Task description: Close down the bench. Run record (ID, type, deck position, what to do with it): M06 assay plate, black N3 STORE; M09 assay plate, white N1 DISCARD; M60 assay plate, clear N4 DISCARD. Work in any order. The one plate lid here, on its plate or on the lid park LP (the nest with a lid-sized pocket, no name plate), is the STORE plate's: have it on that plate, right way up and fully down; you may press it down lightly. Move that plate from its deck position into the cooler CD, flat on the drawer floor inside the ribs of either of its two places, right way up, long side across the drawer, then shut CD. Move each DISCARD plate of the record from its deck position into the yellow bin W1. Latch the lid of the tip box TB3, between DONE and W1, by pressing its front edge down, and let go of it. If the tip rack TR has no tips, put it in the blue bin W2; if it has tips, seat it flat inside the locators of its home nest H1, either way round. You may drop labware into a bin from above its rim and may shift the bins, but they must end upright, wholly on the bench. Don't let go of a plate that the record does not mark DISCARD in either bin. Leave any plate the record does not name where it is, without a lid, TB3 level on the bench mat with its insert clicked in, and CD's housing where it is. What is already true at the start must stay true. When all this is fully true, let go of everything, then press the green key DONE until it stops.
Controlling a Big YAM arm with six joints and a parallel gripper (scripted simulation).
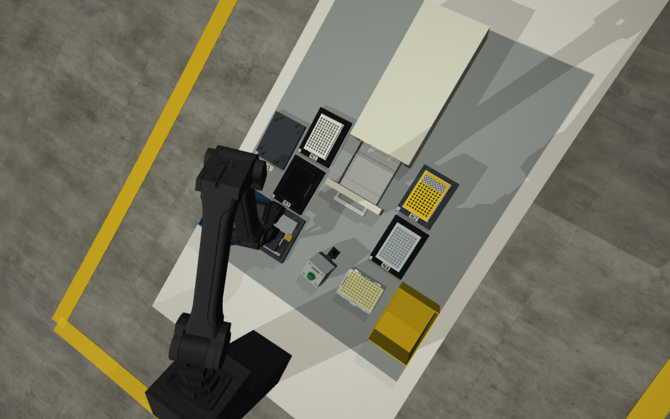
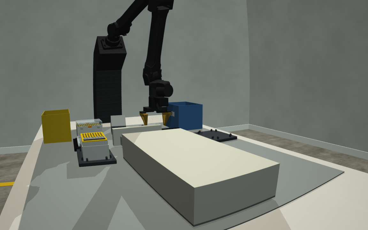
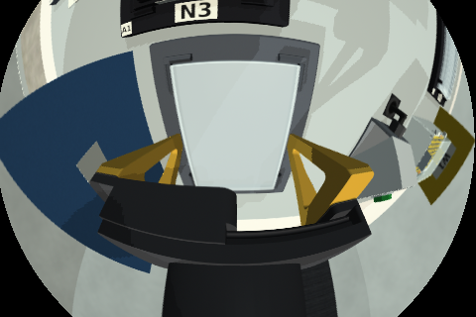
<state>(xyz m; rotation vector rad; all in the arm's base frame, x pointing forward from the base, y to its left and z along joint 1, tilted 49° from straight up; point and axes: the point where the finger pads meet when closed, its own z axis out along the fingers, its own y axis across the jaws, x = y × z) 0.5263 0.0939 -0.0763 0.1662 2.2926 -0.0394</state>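
The clear plate lid is right at my hand. From my hand the other things lie so: blue bin W2: 15 cm to the left, 2 cm ahead, 2 cm above; then black plate: 18 cm ahead, 1 cm to the right; then lid park LP: 1 cm below.
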